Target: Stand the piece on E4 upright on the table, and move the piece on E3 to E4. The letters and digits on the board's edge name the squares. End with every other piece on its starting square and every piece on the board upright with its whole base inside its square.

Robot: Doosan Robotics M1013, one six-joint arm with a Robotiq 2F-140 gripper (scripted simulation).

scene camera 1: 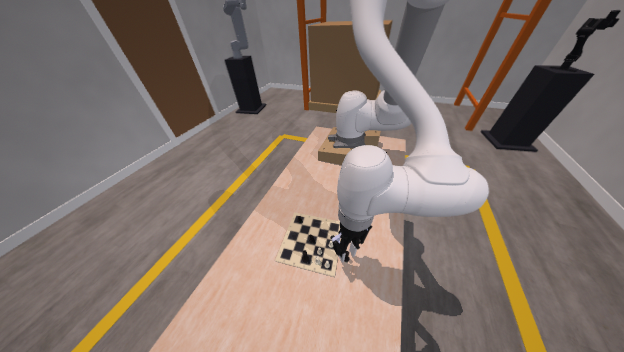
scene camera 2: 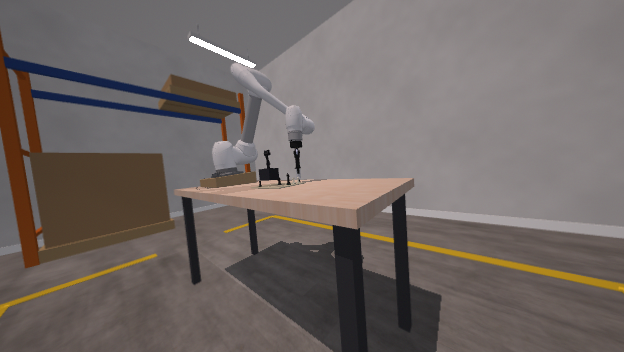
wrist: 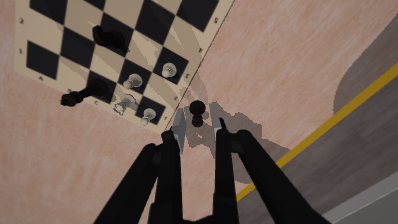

Path:
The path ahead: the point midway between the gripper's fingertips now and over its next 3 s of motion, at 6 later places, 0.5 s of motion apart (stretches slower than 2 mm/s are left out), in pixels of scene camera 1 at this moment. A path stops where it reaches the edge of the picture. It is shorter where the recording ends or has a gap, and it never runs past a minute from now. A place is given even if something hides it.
My gripper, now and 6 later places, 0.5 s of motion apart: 346,255; 347,249; 349,244; 349,240; 342,235; 333,230; 331,232

